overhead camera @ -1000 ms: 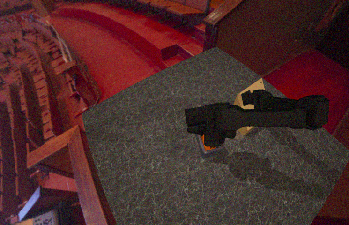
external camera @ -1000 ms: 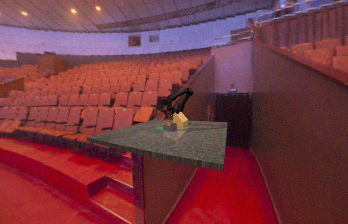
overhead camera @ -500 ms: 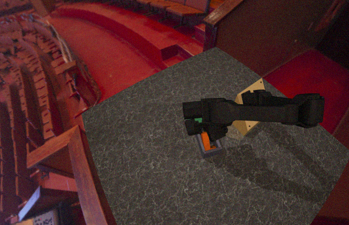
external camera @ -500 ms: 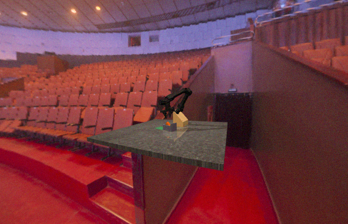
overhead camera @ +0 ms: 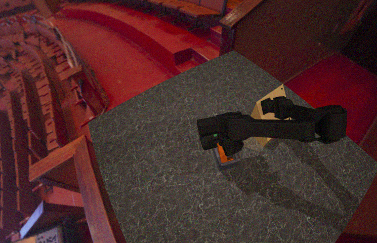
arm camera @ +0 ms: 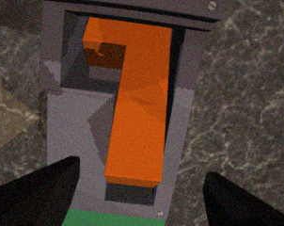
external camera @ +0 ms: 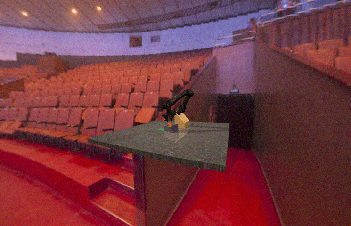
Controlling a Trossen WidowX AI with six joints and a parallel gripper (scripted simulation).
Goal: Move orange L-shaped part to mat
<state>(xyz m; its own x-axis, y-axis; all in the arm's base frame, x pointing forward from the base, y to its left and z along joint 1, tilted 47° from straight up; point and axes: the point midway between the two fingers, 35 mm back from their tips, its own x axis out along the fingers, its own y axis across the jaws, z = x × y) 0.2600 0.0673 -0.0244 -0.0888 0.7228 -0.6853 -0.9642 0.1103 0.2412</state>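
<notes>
Right now the orange L-shaped part is 7 cm below my gripper tip, 4 cm to the left of it and 1 cm behind it. The rest, counted from my gripper tip: green mat: 14 cm to the right, 13 cm below, 6 cm behind.
</notes>
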